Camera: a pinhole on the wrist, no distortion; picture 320 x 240 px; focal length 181.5 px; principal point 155.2 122.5 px. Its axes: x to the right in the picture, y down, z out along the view. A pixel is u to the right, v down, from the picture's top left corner.
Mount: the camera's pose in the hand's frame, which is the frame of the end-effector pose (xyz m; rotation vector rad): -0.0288 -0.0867 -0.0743 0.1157 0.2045 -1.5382
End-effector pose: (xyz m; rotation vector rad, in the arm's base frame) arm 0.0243 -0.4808 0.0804 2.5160 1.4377 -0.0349
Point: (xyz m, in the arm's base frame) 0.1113 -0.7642 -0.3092
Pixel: 27 70
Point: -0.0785 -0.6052 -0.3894
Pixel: 128 91
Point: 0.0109 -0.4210 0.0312
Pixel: outside the picture
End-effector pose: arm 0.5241 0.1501 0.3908 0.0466 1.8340 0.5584
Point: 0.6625 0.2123 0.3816
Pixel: 20 123
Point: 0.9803 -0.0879 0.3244
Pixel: 222 55
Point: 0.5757 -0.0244 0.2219
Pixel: outside the picture
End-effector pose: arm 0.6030 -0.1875 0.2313 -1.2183 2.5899 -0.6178
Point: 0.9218 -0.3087 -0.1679
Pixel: 122 88
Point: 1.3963 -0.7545 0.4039
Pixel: outside the picture
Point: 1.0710 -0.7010 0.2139
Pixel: 308 155
